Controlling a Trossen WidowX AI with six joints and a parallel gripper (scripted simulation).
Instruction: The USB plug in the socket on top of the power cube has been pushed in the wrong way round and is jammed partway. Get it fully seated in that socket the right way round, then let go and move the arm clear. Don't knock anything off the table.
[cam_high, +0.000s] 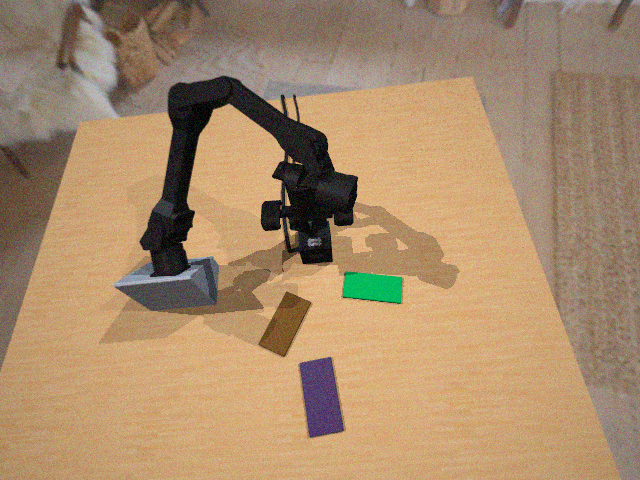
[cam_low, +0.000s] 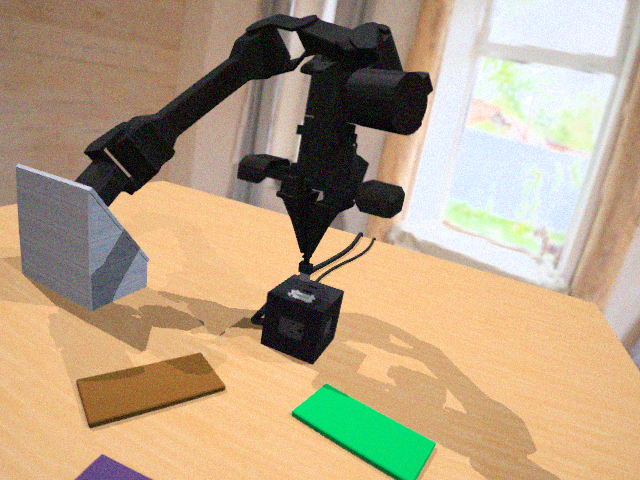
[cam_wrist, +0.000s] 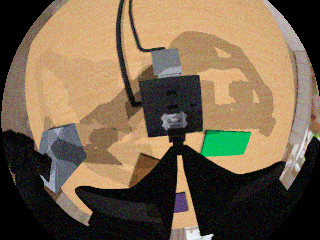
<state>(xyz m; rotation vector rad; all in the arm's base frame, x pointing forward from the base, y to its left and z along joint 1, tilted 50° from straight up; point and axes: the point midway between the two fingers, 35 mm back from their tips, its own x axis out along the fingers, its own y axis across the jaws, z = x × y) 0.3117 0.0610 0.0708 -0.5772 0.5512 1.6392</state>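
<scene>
My gripper tip is now 20 mm above the grey USB plug. Round my gripper tip: green tile 140 mm ahead, 80 mm to the right, 130 mm below; then light grey socket 10 mm to the left, 70 mm below; then brown tile 70 mm behind, 170 mm to the right, 130 mm below.
</scene>
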